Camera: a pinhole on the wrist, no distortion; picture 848 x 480 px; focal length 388.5 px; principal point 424.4 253.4 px. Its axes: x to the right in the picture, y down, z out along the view. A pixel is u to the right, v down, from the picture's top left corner.
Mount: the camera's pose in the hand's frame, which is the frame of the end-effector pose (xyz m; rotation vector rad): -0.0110 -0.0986 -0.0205 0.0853 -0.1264 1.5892
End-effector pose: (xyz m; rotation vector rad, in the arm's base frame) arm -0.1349 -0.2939 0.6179 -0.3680 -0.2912 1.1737
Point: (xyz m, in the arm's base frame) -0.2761 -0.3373 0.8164
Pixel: 674.7 360.7
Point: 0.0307 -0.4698 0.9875
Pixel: 140.6 356.7
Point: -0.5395 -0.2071 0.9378
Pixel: 773.4 275.2
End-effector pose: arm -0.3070 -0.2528 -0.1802 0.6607 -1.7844 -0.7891
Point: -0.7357 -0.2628 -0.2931
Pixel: 506.7 163.4
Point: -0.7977 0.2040 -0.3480
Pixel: 677.6 419.5
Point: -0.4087 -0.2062 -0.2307
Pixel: 779.4 300.5
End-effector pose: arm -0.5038 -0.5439 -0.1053 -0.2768 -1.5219 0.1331
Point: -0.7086 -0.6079 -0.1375
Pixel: 529.8 326.7
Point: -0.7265 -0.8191 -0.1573
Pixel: 198.6 446.2
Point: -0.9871 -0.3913 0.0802
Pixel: 598.0 76.9
